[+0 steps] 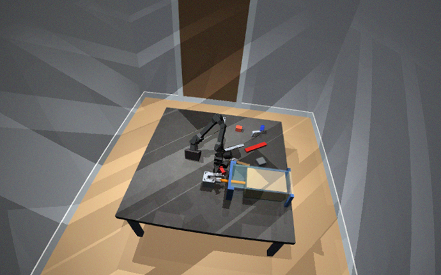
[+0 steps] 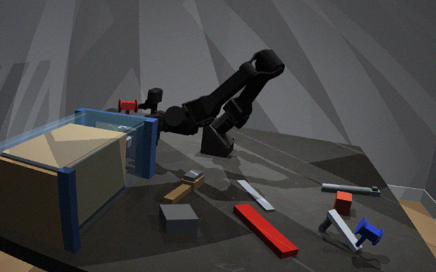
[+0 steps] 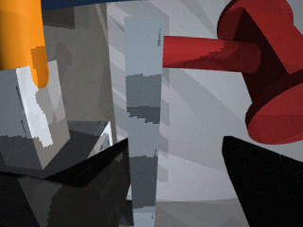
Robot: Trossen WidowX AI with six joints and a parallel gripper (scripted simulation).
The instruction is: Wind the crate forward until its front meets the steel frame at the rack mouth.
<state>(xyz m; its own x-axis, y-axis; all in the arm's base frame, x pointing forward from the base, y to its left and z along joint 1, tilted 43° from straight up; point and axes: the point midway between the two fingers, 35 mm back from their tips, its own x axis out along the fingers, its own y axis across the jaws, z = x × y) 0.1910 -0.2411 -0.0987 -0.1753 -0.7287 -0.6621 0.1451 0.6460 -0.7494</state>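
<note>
The red spool-shaped grip lies 50 mm ahead of my gripper tip, 10 mm to the left of it and 20 mm above it. From my gripper tip the other things lie so: grey winch 60 mm behind, 110 mm below; then clear-panelled cubby 350 mm ahead, 40 mm to the right, 20 mm below; then wooden-handled tool 200 mm ahead, 220 mm to the left, 120 mm below.
</note>
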